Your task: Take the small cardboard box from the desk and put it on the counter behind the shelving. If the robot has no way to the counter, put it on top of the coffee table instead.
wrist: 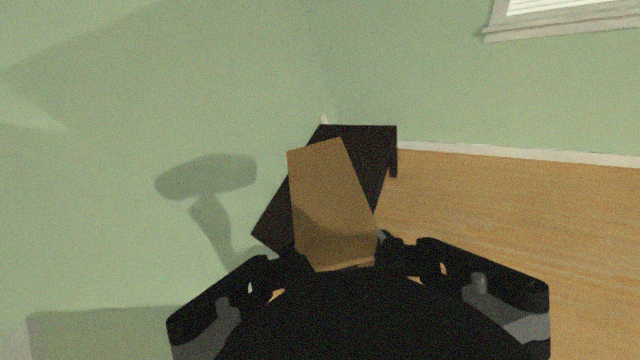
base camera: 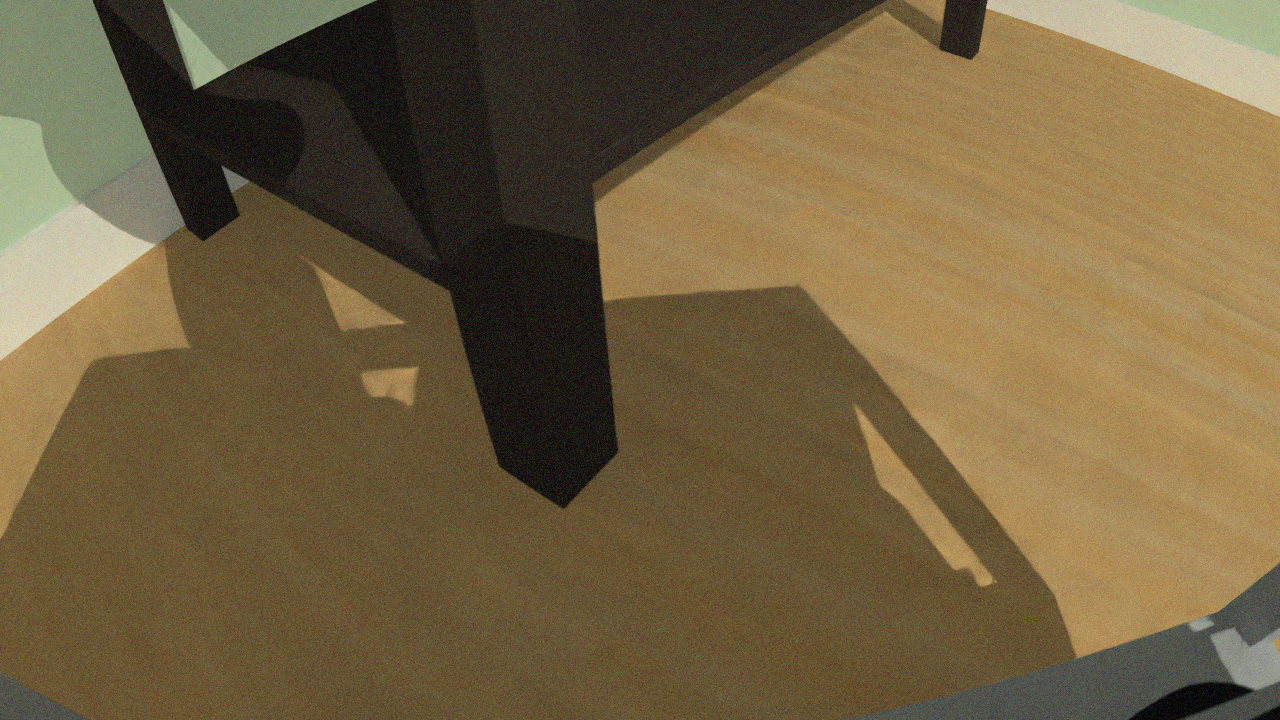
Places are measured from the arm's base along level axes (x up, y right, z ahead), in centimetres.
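Pixels of known places: gripper, fingertip midpoint: (wrist: 339,240).
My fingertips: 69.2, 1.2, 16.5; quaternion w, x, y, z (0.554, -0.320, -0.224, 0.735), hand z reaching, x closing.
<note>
Ahead of a thing's pixels: the offset from my fingertips to its top centre, as dx, dy, dz. "*": to the spot under its first point. Level surfaces: height alone.
My gripper (wrist: 339,240) is shut on the small cardboard box {+5.6, +0.5, +2.3} (wrist: 327,190), which juts out tilted beyond the fingertips. The dark coffee table (base camera: 546,358) (wrist: 372,150) stands in front of the base. In the wrist view the box covers part of the table top, with dark surface showing on both sides of it; the gap between box and table cannot be told. In the base camera view the near leg and lower shelf of the table show close ahead. The desk, the shelving and the counter do not show in either view.
Green walls (wrist: 225,90) meet in a corner behind the table, with a white baseboard (base camera: 71,268) (wrist: 500,151) at the floor. A window {* -29.6, +118.5, +61.3} (wrist: 560,25) is at the upper right. Wooden floor {dx -108.9} (base camera: 984,223) (wrist: 525,210) lies right of the table. Shadows fall around its near leg.
</note>
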